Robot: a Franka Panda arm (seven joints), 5 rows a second.
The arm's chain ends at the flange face. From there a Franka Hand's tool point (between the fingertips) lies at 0.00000 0.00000 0.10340 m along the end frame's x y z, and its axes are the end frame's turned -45 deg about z.
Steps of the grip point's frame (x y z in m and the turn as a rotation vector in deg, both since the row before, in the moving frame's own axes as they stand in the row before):
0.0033, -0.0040, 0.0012, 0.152, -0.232, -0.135
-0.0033, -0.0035, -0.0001, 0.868, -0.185, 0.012
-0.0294, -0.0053, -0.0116, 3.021, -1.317, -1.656
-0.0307, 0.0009, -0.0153, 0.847, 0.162, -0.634
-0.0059, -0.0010, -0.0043, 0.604, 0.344, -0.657
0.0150, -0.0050, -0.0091, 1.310, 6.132, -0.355
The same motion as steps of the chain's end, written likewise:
0.0000, -0.0053, 0.0012, -0.057, -0.272, -0.135
-0.0035, 0.0007, -0.0001, 0.483, -0.745, 0.012
-0.0190, 0.0191, -0.0114, 1.205, -3.067, -1.656
-0.0202, 0.0236, -0.0153, 0.713, -0.484, -0.634
-0.0045, 0.0047, -0.0043, 0.670, -0.184, -0.657
0.0010, -0.0046, -0.0085, 5.262, 3.410, -0.355

